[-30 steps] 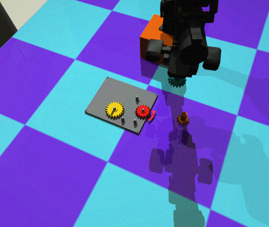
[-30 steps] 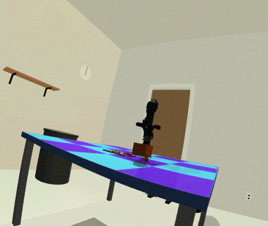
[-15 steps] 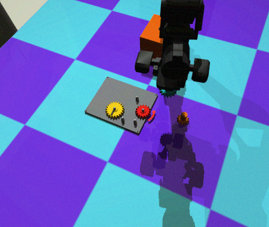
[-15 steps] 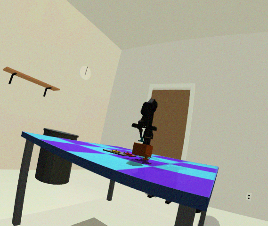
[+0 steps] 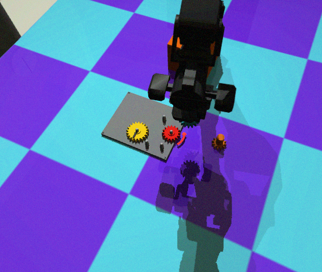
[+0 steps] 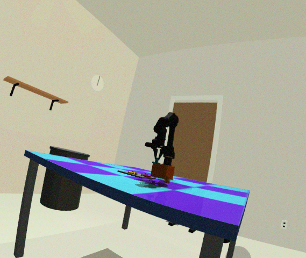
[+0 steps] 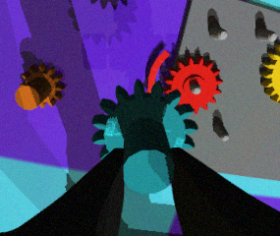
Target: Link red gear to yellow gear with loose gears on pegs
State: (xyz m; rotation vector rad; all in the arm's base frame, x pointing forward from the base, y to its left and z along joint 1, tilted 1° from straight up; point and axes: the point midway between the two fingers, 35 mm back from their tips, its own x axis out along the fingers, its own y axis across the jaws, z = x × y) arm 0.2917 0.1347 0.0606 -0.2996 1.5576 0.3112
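Now: the small orange gear 4 cm behind my gripper tip, 8 cm to the left of it and 12 cm below it. From my gripper tip the other things lie so: yellow gear: 7 cm ahead, 13 cm to the right, 12 cm below; then teal gear: 1 cm below; then red arrow: 1 cm ahead, 1 cm to the right, 12 cm below.
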